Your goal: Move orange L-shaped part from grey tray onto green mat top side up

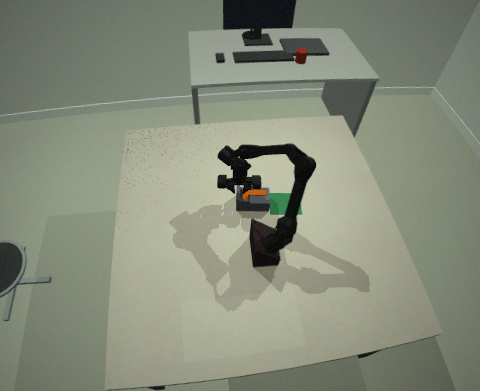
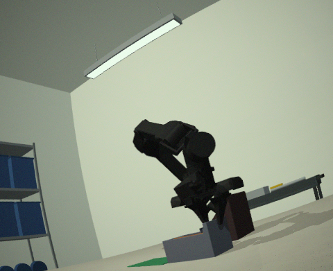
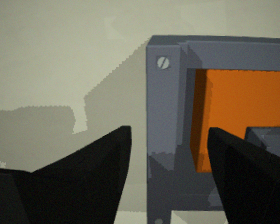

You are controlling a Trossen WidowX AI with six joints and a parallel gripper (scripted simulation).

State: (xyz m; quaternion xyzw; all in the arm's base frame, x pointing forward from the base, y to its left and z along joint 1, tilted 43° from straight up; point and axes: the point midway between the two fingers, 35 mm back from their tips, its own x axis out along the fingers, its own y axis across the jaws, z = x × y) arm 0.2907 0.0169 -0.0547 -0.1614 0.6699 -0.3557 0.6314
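Right now the orange L-shaped part is 1 cm behind my gripper tip, 6 cm to the right of it and 3 cm below it. Also, from my gripper tip: green mat 5 cm behind, 21 cm to the right, 9 cm below.
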